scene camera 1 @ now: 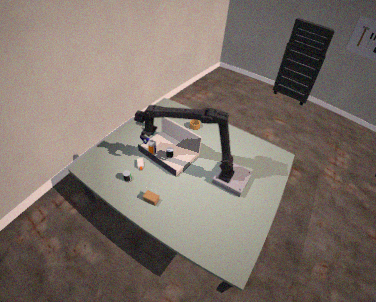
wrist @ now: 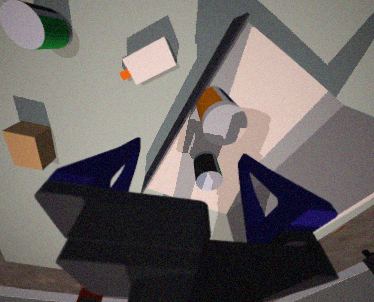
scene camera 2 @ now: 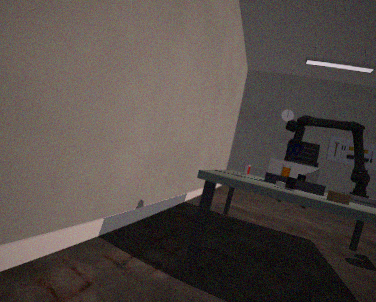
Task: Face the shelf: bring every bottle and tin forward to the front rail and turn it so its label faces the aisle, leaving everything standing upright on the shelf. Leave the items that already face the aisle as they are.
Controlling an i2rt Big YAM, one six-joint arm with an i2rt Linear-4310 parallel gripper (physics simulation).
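Frame: origin at the arm's base, x left, y back, z up, level; centimetres.
Seen in the pictures: gripper, fingertip midpoint: (scene camera 1: 148,139) (wrist: 192,151) (scene camera 2: 292,155); arm's base at its link origin: (scene camera 1: 226,175) (scene camera 2: 358,195).
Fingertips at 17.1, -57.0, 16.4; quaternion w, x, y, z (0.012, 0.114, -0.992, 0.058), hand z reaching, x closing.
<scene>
Offsets run from my fingertips to a thing's top centre, as dx, dy, dz. Level surfaces: height alone.
The shelf (scene camera 1: 186,158) (scene camera 2: 312,187) (wrist: 287,75) is a pale tray with a raised back wall and a dark front rail. A tin with an orange label {-4.9, -1.1, -7.1} (scene camera 1: 152,147) (scene camera 2: 286,171) (wrist: 209,101) stands upright close behind the rail, its orange side towards it. A smaller black tin {-10.1, +11.9, -11.0} (scene camera 1: 170,153) (scene camera 2: 301,178) (wrist: 206,164) stands upright beside it; its black side faces the rail, and a thin green strip shows at its far side in the wrist view. My gripper (scene camera 1: 145,138) (scene camera 2: 295,149) (wrist: 192,151) is open and empty, above the shelf's end near the orange-labelled tin.
On the table {dz -21.8} (scene camera 1: 210,220) in front of the rail are a green-sided tin {+24.3, -1.3, -14.8} (scene camera 1: 127,176) (wrist: 54,33), a white box with an orange cap {+8.6, -2.2, -19.0} (scene camera 1: 140,163) (wrist: 150,60) and a brown block {+27.8, +23.5, -16.8} (scene camera 1: 151,198) (scene camera 2: 338,197) (wrist: 24,150). An orange ring-shaped item {-57.2, +6.6, -16.8} (scene camera 1: 195,125) lies behind the shelf. A red-and-white can {-32.4, -29.3, -12.2} (scene camera 2: 249,170) stands beyond its end.
</scene>
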